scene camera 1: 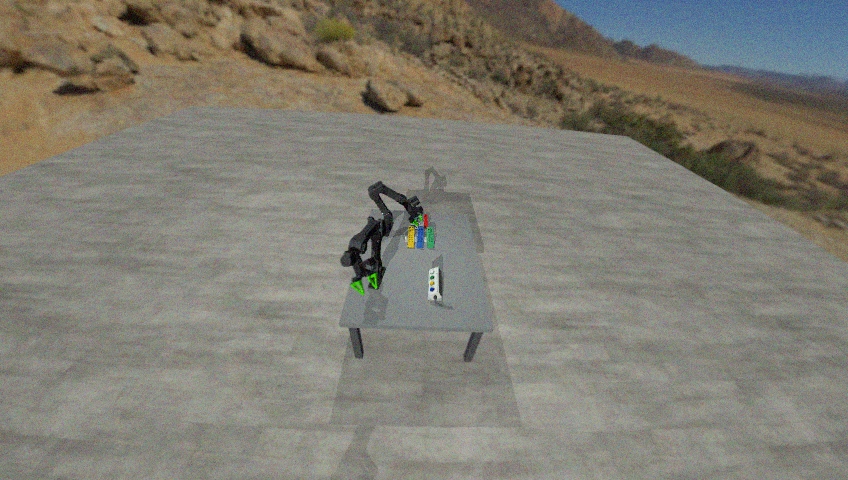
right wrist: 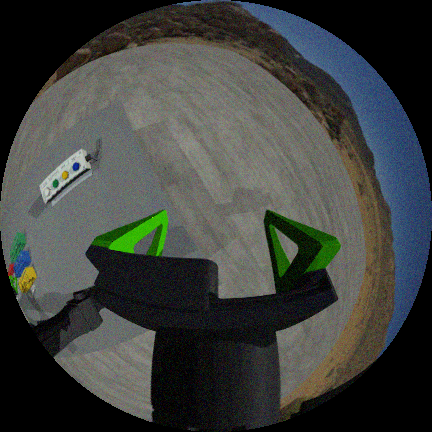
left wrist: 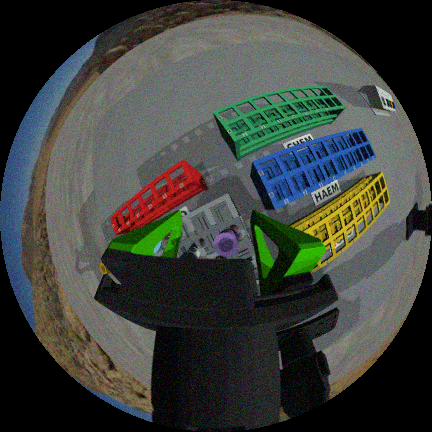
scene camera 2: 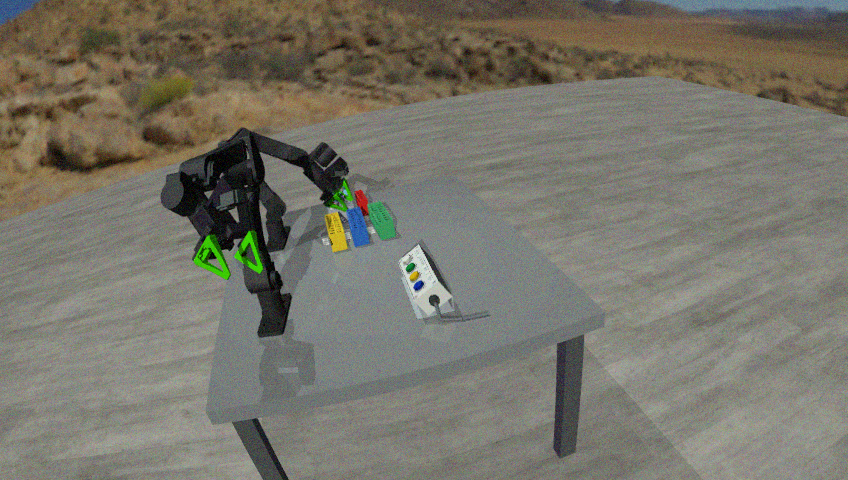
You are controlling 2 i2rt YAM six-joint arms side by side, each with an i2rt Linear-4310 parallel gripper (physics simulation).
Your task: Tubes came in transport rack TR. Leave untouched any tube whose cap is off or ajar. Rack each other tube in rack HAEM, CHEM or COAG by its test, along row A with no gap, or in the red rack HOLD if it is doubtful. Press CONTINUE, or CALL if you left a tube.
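Note:
In the left wrist view a purple-capped tube stands in the grey transport rack TR, between the spread fingers of my left gripper, which is open. Other tubes there are largely hidden by the gripper; a light blue patch shows through one finger. The green rack CHEM, blue rack HAEM, yellow rack and red rack HOLD stand nearby. My right gripper is open and empty, far from the racks.
A white button box with green, yellow and blue buttons stands on the table, with a cable at one end. In the left wrist view a small amber round thing with a pale stem shows beside the gripper.

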